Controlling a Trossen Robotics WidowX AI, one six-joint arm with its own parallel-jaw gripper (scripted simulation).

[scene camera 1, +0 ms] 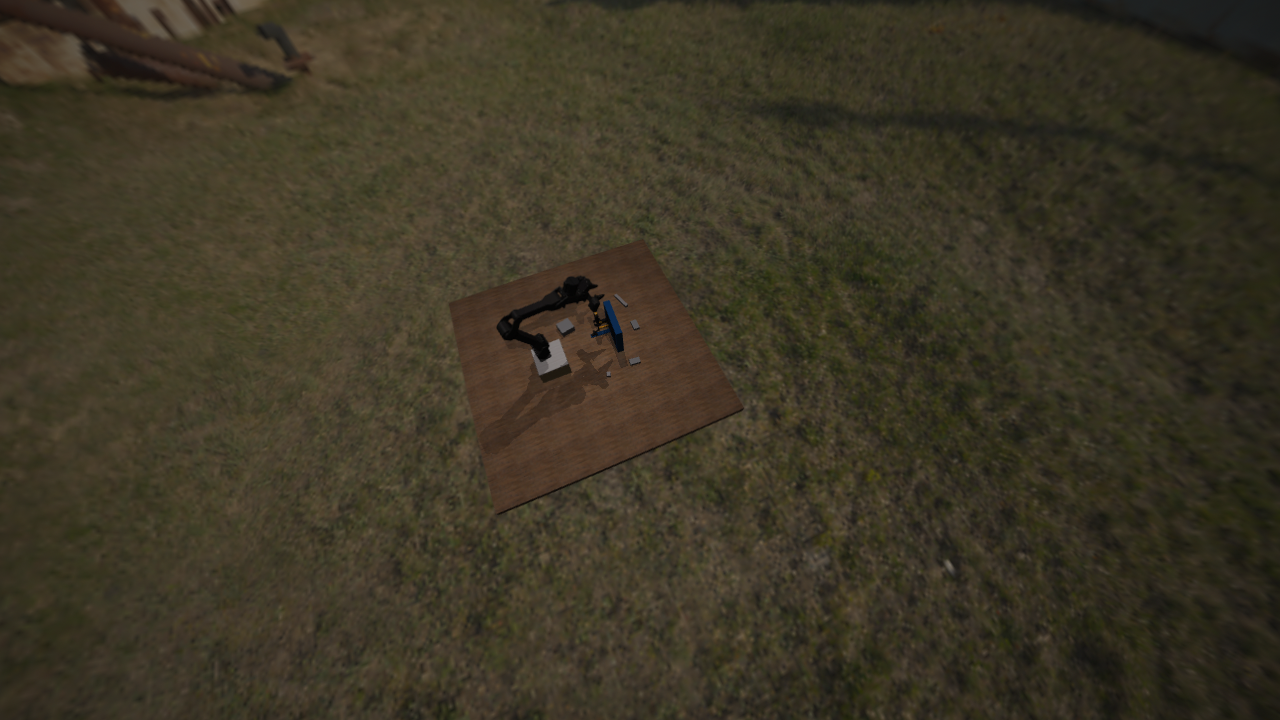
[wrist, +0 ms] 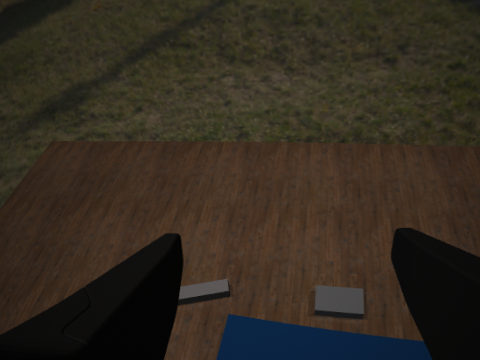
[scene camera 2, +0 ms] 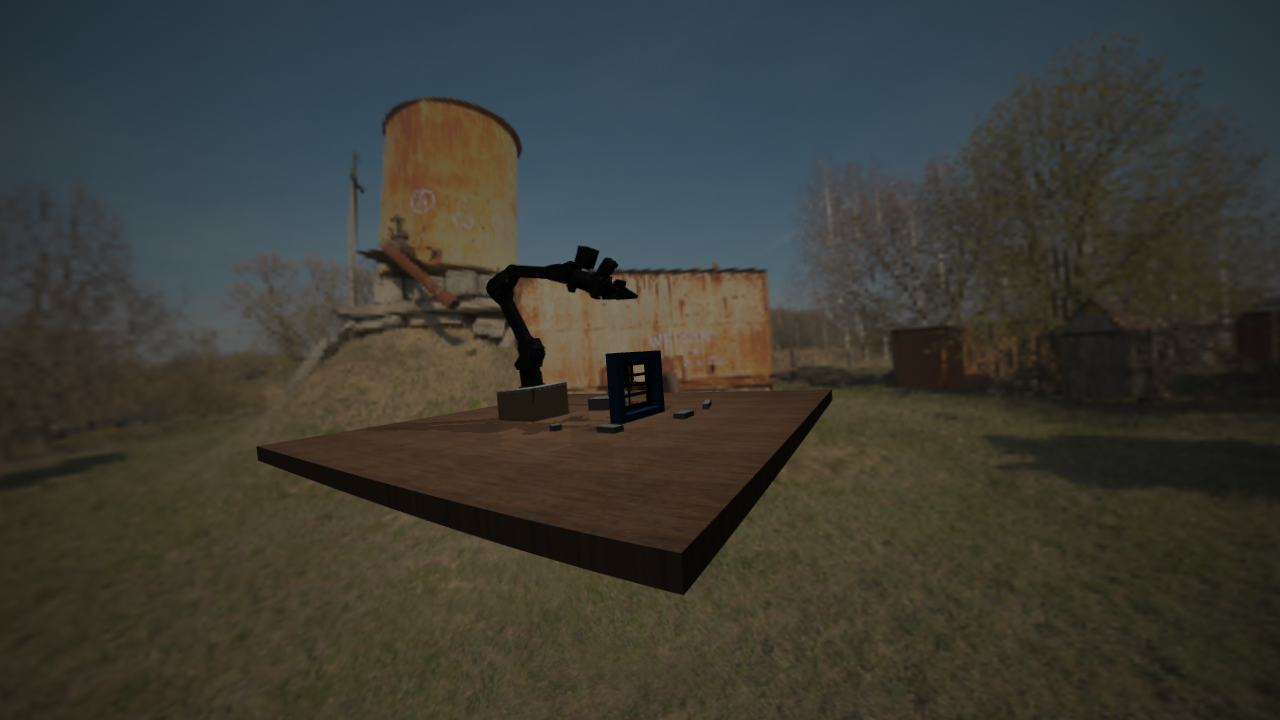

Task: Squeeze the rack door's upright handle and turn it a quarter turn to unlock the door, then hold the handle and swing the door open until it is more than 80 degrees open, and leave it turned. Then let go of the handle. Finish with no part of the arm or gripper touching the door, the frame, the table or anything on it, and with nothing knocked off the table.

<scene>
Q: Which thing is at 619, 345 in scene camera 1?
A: A blue rack frame.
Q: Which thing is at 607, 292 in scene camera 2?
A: My gripper.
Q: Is my gripper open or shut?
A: Open.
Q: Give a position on a blue rack frame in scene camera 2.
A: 618, 415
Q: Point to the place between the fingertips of my gripper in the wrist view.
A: At 288, 245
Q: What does my gripper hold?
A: Nothing.
</scene>
